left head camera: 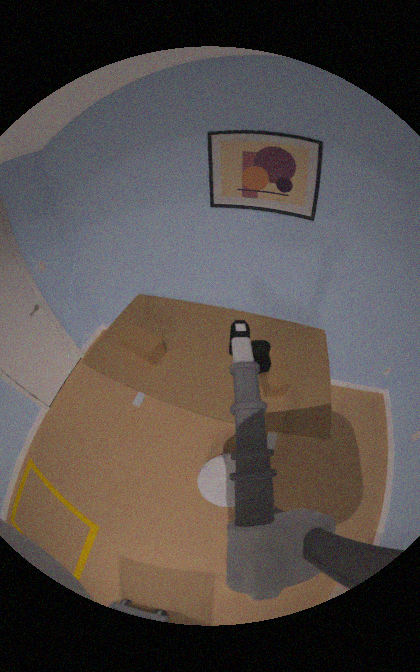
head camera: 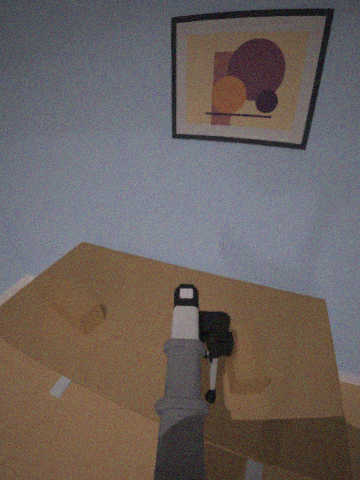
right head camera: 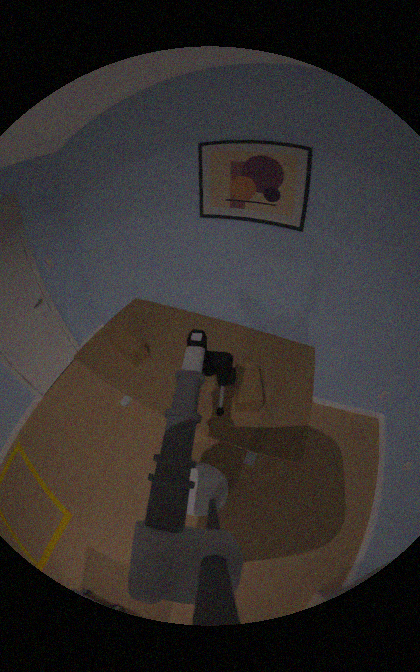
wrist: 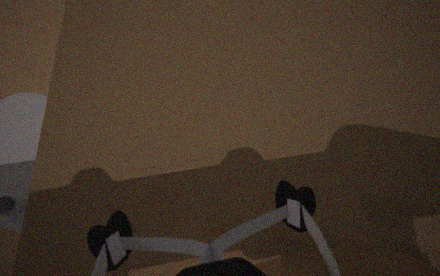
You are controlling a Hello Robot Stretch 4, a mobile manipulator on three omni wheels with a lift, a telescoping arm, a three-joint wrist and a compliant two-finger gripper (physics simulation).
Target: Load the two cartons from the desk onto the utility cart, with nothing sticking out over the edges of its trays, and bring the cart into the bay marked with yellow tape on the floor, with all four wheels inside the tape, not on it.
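Frame: origin at the robot's base, x ahead, y left, z up, level; centimetres.
Where they show: gripper, fingertip midpoint: (head camera: 208,377) (wrist: 205,212).
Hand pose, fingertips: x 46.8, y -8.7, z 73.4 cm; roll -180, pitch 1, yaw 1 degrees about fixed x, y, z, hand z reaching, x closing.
Each offset is from my fingertips to the top centre of the thing. Level surfaces: height alone.
One tan carton @(dx +28.2, dy +61.1, dz +7.8 cm) (head camera: 82,316) (left head camera: 150,350) (right head camera: 134,351) lies on the left part of the brown desk @(dz -4.0 cm) (head camera: 140,300) (left head camera: 200,325) (right head camera: 170,325). The other carton @(dx +6.7, dy -12.4, dz +7.8 cm) (head camera: 250,385) (left head camera: 276,389) (right head camera: 250,389) lies on the right part, its colour close to the desk's. My gripper (head camera: 210,391) (right head camera: 220,407) (wrist: 205,212) is over the desk, just left of the right carton. In the wrist view its fingertips stand wide apart with no thing between them. The yellow tape bay (left head camera: 86,552) (right head camera: 55,541) is on the floor at lower left. A grey handle-like bar (left head camera: 142,611), perhaps the cart's, shows at the bottom edge.
The blue wall with a framed picture (head camera: 174,80) (left head camera: 210,170) (right head camera: 201,180) stands behind the desk. A pale door (left head camera: 30,340) (right head camera: 37,330) is at left. A white disc (left head camera: 215,482) (right head camera: 211,490) shows below the desk's front edge. My arm (head camera: 184,372) (left head camera: 248,395) crosses the desk.
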